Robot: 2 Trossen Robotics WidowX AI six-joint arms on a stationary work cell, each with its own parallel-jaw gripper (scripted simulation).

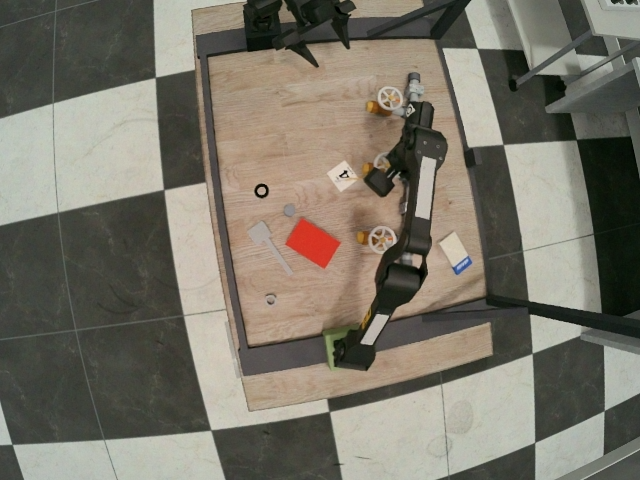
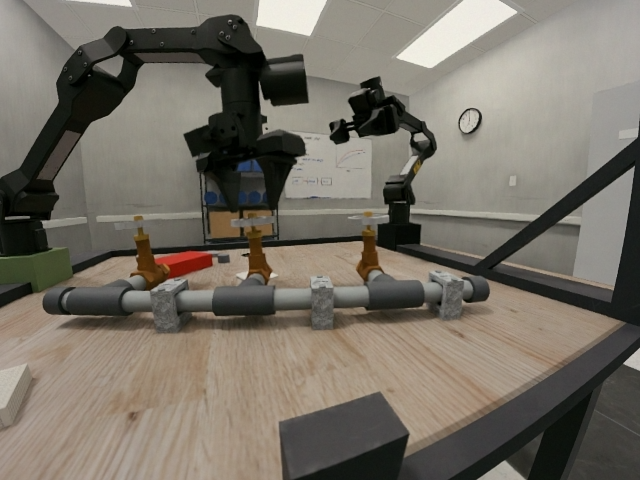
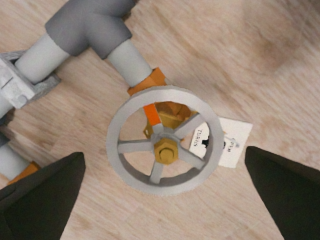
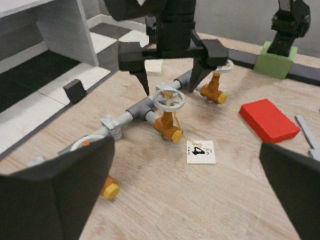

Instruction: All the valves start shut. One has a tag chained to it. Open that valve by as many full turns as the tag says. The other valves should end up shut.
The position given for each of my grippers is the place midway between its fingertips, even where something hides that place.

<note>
In view: my left gripper (image 2: 252, 212), my right gripper (image 1: 333, 58), a red block (image 1: 309, 241) and a cream-and-blue box (image 1: 452, 248).
The red block shows as well in image 2 (image 2: 179, 264) and in image 4 (image 4: 269, 123). My left gripper is seen too in image 1 (image 1: 388, 164), in image 3 (image 3: 165, 156) and in image 4 (image 4: 169, 94). My right gripper is seen too in image 2 (image 2: 343, 135) and in image 4 (image 4: 185, 146). Image 3 misses the red block: it is out of frame. Image 3 does not show the cream-and-blue box: it is out of frame.
</note>
